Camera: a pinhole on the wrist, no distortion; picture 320 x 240 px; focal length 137.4 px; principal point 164.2 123.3 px. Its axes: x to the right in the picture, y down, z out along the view. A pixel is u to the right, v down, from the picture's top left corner.
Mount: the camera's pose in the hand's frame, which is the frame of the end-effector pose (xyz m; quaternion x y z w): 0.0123 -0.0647 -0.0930 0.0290 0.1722 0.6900 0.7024
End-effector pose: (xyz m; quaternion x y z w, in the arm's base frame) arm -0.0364 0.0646 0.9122 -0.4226 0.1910 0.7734 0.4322
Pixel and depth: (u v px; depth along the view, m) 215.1 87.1 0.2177
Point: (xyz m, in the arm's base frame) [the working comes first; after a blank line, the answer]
In the camera's frame: 0.0806 -0.0574 0.2177

-0.1547 0.1515 0.8489
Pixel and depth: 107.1 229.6 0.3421
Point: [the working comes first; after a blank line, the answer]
In the camera's frame: -0.1422 0.2647 0.3421

-0.0561 0.2791 1.2268
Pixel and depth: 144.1 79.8 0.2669
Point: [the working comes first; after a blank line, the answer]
In the camera's frame: -0.0390 -0.0845 0.2669

-0.1062 0.2742 0.8585
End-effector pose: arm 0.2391 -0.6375 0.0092 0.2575 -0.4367 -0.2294 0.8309
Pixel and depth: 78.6 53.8 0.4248
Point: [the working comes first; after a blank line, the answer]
In the camera's frame: -0.2646 -0.2149 0.4248

0.1225 -1.1031 0.2049
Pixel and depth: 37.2 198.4 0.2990
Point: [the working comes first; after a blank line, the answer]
In the camera's frame: -0.2764 0.1634 0.2990

-0.0761 -0.8737 -0.0539
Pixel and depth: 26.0 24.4 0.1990
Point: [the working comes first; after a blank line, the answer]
In the camera's frame: -0.2002 -0.1432 0.1990

0.2306 -0.9590 0.0382
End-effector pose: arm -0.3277 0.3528 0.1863 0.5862 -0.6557 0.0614 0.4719
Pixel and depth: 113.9 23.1 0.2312
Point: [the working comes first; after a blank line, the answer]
In the camera's frame: -0.0846 -0.1686 0.2312

-0.2566 0.0888 0.2488
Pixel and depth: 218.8 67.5 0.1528
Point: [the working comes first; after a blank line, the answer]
In the camera's frame: 0.0607 -0.0621 0.1528

-0.3422 0.2651 0.2641
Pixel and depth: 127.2 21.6 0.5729
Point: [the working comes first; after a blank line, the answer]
In the camera's frame: -0.1543 -0.4240 0.5729

-0.3450 -0.3255 0.3348
